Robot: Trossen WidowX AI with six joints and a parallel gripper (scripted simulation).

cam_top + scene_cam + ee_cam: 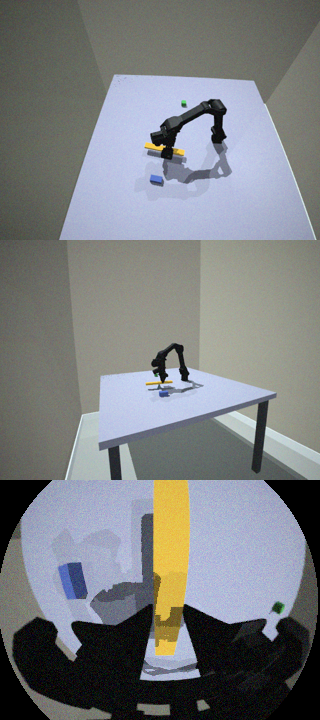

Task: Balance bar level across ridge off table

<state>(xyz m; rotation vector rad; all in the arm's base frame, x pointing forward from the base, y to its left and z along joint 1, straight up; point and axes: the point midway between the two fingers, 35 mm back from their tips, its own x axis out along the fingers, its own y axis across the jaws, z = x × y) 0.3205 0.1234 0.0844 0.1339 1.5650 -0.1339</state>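
My gripper tip is 30 mm short of the bar. Also, from my gripper tip: small green cube: 100 mm behind, 430 mm to the right, 30 mm below; then blue block: 70 mm ahead, 170 mm to the left, 30 mm below.
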